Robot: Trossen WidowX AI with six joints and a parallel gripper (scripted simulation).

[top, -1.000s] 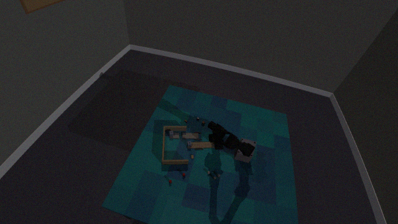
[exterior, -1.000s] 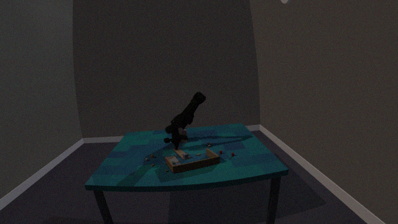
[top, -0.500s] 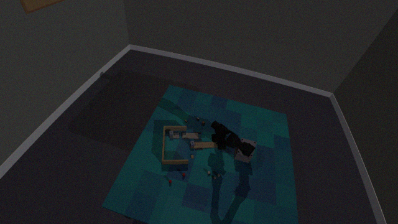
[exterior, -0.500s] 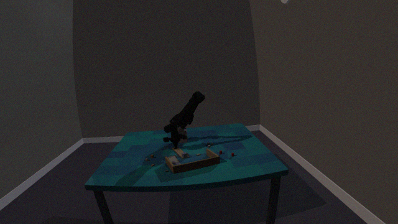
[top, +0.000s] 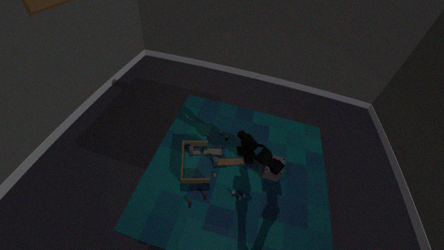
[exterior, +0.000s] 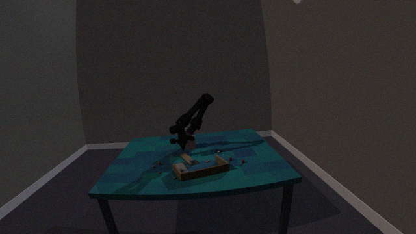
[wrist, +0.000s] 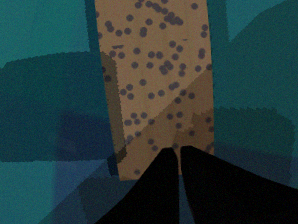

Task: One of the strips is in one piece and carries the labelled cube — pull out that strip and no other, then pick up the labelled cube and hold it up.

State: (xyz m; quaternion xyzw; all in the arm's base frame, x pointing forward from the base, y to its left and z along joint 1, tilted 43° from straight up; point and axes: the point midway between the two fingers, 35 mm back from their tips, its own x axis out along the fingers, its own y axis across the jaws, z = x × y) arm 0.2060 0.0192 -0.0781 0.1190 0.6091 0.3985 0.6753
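Right now my gripper tip is 25 cm short of the strip, 1 cm to the right of it and 4 cm above it.
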